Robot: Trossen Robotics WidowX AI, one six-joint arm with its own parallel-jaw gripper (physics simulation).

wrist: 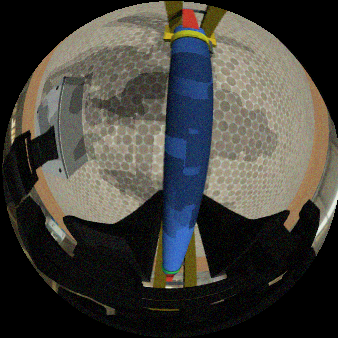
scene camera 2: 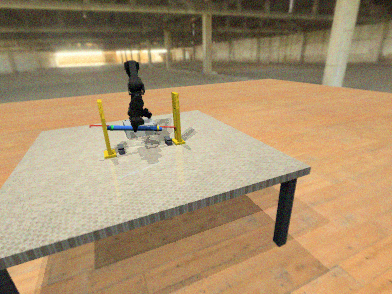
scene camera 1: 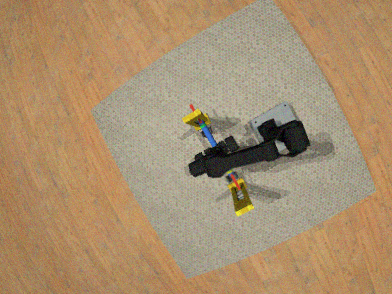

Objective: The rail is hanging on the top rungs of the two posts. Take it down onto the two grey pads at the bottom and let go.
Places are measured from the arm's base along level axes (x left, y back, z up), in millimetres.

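Pixels of known places: gripper, fingertip midpoint: (wrist: 178, 194) (scene camera 2: 134, 131) (scene camera 1: 216, 147); arm's base at its link origin: (wrist: 50, 143) (scene camera 1: 265, 129).
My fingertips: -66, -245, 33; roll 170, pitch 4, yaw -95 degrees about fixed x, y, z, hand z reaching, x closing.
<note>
Ahead of a thing's pixels: the offset from my fingertips to its top centre, as dx, dy, dz. "spot": to the spot under its first point. Level surfaces: height alone.
The rail (scene camera 1: 208, 136) (scene camera 2: 152, 128) (wrist: 189, 110) is a blue tube with a green ring, a yellow ring and thin red ends. It is about level, roughly halfway up the two yellow posts {+248, -30, +193} (scene camera 1: 244, 204) {spot: -152, -33, +124} (scene camera 2: 102, 115) (scene camera 2: 176, 112), with its red ends at the posts. My gripper (scene camera 2: 135, 129) (wrist: 178, 194) is shut on the rail near its middle; the arm hides the fingers in scene camera 1. The two small dark grey pads {-89, -3, -63} (scene camera 2: 121, 149) {+186, -25, -63} (scene camera 2: 168, 141) sit on the table beside the post feet, below the rail. Whether the red ends touch any rung is too small to tell.
The arm's grey base plate (scene camera 1: 280, 114) (wrist: 75, 132) stands beside the rail's span, with the black arm reaching over from it. The posts stand on a table with a patterned grey top {dz -107} (scene camera 1: 160, 210) (scene camera 2: 210, 170). Arm and post shadows fall across it.
</note>
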